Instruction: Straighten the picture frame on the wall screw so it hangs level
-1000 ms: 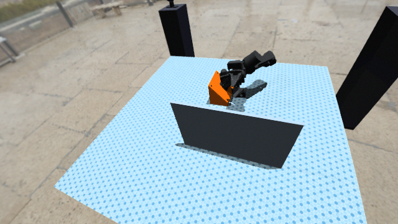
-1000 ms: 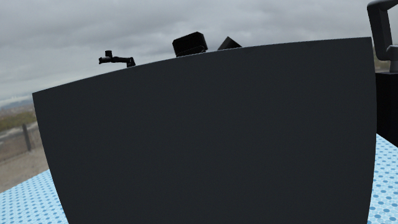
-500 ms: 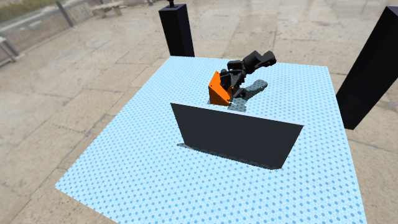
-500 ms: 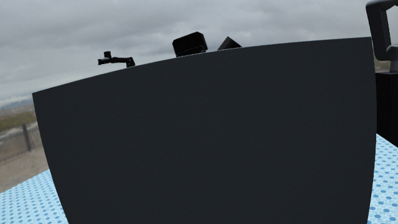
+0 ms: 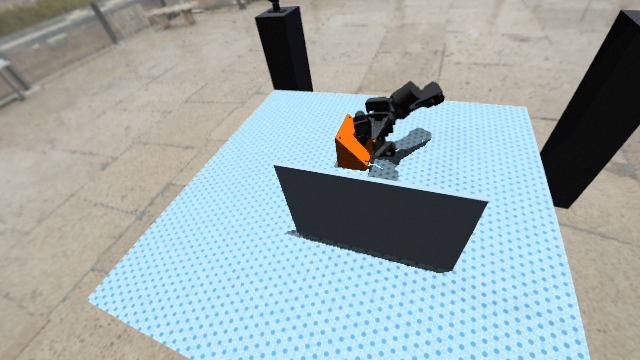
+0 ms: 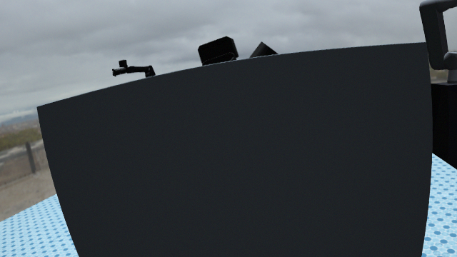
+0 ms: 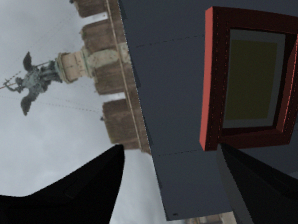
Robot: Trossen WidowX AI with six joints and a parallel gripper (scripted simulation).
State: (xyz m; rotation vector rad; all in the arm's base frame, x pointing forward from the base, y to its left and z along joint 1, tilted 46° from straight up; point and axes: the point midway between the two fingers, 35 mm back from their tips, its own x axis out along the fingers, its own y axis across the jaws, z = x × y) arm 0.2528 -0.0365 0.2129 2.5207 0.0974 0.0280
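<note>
The picture frame lies 130 mm ahead of my gripper tip, 10 mm to the left of it and 110 mm below it. The rest, counted from my gripper tip: grey wall panel (140 mm ahead, 20 mm to the left, 120 mm below).
</note>
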